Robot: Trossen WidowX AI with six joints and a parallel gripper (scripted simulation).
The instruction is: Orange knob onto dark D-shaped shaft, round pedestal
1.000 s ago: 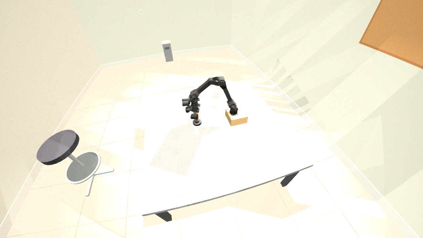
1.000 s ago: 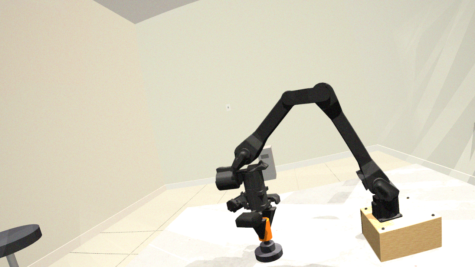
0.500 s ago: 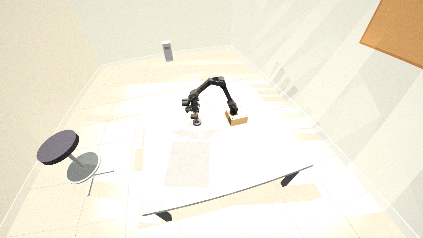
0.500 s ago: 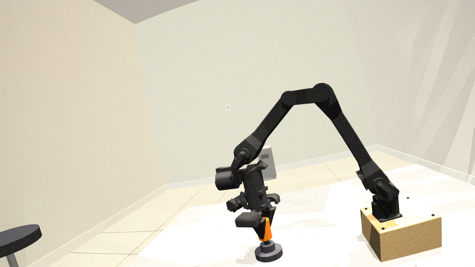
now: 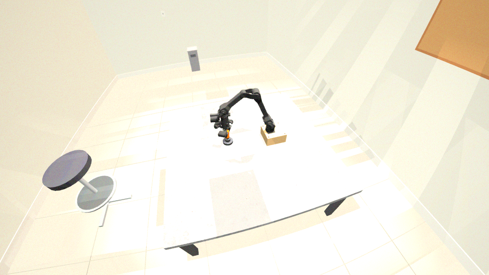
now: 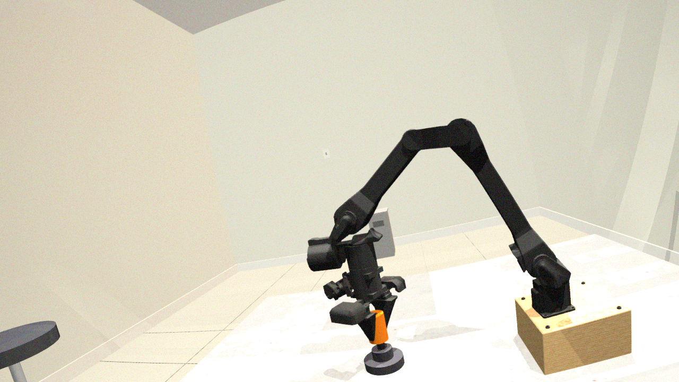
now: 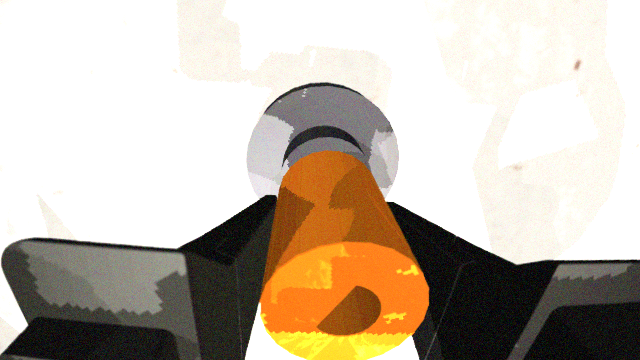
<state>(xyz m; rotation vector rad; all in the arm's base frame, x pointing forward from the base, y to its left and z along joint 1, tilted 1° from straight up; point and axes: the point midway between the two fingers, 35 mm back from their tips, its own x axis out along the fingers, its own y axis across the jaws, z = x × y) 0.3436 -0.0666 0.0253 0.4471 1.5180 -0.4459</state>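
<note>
Right now my gripper tip is 2 cm below the orange knob. The rest, counted from my gripper tip: dark shaft 4 cm below.
</note>
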